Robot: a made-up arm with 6 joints. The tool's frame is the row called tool. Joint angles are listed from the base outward.
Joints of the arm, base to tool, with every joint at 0 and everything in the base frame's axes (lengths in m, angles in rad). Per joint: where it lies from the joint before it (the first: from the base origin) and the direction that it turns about. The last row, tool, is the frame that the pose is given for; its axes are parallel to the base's.
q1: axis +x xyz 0 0 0.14
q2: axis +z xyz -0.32 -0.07 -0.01
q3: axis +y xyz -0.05 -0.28 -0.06
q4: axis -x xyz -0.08 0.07 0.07
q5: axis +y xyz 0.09 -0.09 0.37
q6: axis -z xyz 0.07 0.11 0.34
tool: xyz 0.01 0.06 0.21
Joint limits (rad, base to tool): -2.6..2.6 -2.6..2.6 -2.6..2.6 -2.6..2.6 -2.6..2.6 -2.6..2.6
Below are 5 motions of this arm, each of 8 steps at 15 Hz.
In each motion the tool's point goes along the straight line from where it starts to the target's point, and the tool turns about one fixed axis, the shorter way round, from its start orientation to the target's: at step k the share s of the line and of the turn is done. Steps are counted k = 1, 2, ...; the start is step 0. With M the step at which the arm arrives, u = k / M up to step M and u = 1 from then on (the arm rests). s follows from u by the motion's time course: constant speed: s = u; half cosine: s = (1 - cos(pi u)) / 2; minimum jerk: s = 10 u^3 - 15 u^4 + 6 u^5.
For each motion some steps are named. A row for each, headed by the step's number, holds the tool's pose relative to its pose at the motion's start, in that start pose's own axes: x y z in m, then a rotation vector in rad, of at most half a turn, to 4 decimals.
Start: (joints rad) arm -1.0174 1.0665 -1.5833 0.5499 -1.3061 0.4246
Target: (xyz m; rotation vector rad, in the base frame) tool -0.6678 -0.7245 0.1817 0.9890 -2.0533 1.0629
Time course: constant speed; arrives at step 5
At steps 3, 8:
3: -0.0805 -0.0111 -0.0053 -0.0060 -0.0567 -0.0381
8: -0.1342 -0.0184 -0.0088 -0.0100 -0.0945 -0.0634

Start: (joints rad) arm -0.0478 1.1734 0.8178 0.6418 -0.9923 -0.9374
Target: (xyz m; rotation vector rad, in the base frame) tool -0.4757 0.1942 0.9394 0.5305 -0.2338 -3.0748
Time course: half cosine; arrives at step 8
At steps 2, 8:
2: -0.0088 -0.0163 0.0174 0.0324 -0.0024 0.0819
8: -0.0598 -0.1115 0.1188 0.2212 -0.0162 0.5594

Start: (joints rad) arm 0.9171 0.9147 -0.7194 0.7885 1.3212 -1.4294
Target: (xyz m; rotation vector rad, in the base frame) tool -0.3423 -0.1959 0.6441 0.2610 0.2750 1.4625
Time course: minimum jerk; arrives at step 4
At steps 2, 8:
2: 0.0992 -0.0371 0.0084 0.0568 0.1202 -0.1544
8: 0.1983 -0.0742 0.0167 0.1136 0.2404 -0.3089

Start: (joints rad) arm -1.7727 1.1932 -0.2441 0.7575 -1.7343 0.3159
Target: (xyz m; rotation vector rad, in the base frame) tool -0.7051 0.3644 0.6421 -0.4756 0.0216 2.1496
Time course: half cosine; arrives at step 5
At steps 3, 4, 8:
3: 0.1024 -0.0044 -0.0767 0.0766 0.2290 0.0736
4: 0.1415 -0.0061 -0.1060 0.1058 0.3165 0.1017
8: 0.1564 -0.0067 -0.1172 0.1170 0.3499 0.1125

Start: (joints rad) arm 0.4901 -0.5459 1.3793 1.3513 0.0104 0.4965
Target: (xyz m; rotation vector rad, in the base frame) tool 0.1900 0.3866 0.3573 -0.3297 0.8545 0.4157
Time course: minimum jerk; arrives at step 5
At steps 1, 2, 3, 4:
1: -0.0074 -0.0057 0.0004 0.0108 -0.0144 0.0063
2: -0.0407 -0.0313 0.0019 0.0592 -0.0790 0.0347
3: -0.0875 -0.0674 0.0041 0.1272 -0.1698 0.0747
4: -0.1207 -0.0930 0.0057 0.1756 -0.2344 0.1031

